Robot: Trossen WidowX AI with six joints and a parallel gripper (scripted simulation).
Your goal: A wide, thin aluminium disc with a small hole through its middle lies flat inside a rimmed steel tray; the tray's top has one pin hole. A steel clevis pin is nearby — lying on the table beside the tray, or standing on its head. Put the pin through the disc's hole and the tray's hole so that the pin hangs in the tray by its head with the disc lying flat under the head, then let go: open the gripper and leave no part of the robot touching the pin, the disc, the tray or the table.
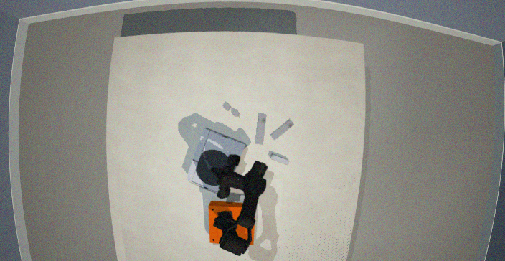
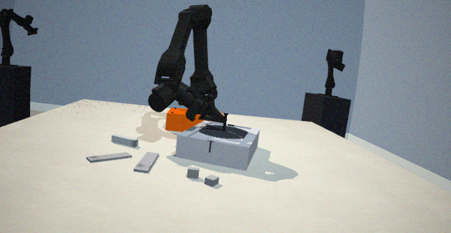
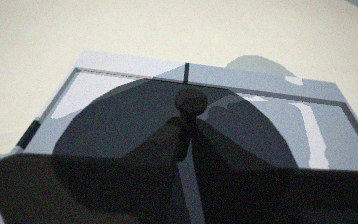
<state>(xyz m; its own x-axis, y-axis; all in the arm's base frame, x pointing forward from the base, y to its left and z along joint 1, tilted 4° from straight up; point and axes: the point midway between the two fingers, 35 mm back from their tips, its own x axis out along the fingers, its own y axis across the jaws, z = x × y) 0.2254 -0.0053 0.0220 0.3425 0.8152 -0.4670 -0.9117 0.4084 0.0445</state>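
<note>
Right now the clevis pin is right at my gripper tip. Also, from my gripper tip: dark aluminium disc (30 mm below); then grey block (290 mm to the right, 80 mm below); then steel tray (20 mm ahead, 10 mm to the right, 40 mm below).
</note>
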